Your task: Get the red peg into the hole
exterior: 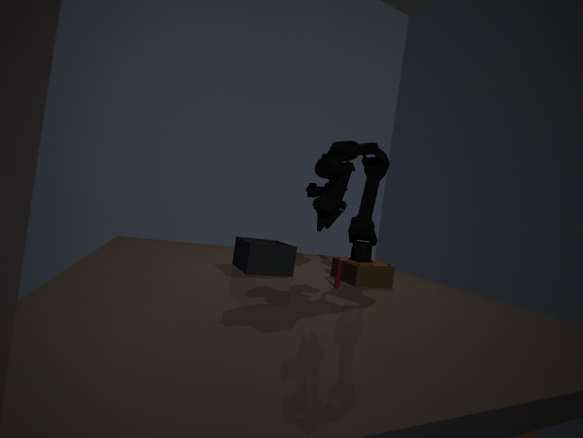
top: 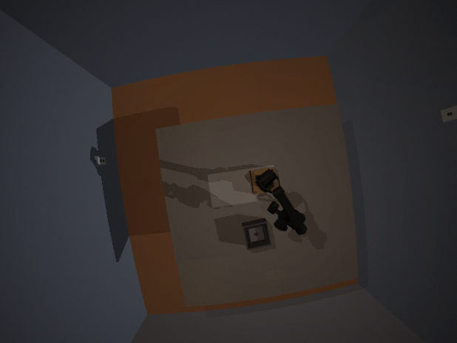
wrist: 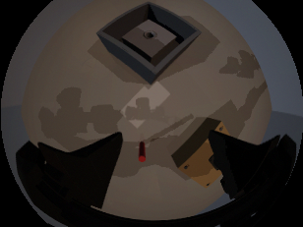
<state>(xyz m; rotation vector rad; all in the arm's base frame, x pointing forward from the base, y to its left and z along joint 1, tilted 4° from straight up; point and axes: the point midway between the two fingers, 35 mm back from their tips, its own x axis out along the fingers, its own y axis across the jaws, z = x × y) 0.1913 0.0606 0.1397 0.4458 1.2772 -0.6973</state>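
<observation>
The red peg lies 30 mm behind my gripper tip, 70 mm to the left of it and 130 mm below it. The rest, counted from my gripper tip: dark box 140 mm ahead, 120 mm to the right, 140 mm below; then plate 140 mm ahead, 120 mm to the right, 120 mm below.
</observation>
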